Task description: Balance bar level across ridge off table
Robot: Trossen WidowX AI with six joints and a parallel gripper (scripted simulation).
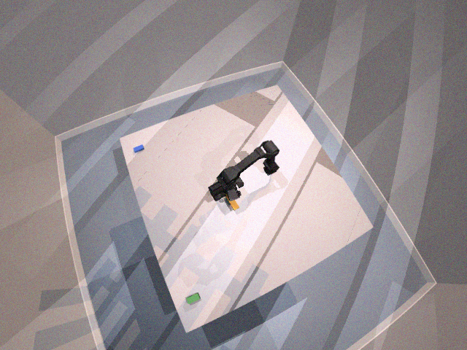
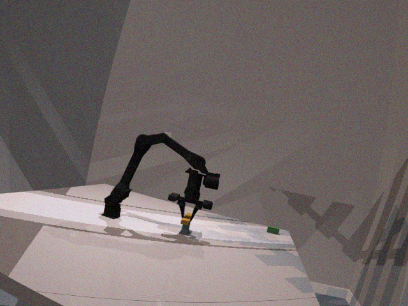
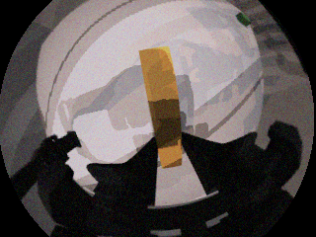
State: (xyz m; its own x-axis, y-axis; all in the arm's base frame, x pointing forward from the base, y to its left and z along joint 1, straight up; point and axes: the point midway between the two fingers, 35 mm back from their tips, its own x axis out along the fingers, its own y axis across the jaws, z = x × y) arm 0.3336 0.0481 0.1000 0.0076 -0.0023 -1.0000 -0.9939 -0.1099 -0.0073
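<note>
My gripper tip is now 30 mm to the right of the orange bar. Round my gripper tip: blue block (410 mm ahead, 550 mm to the right, 60 mm below); green block (410 mm ahead, 450 mm to the left, 50 mm below).
</note>
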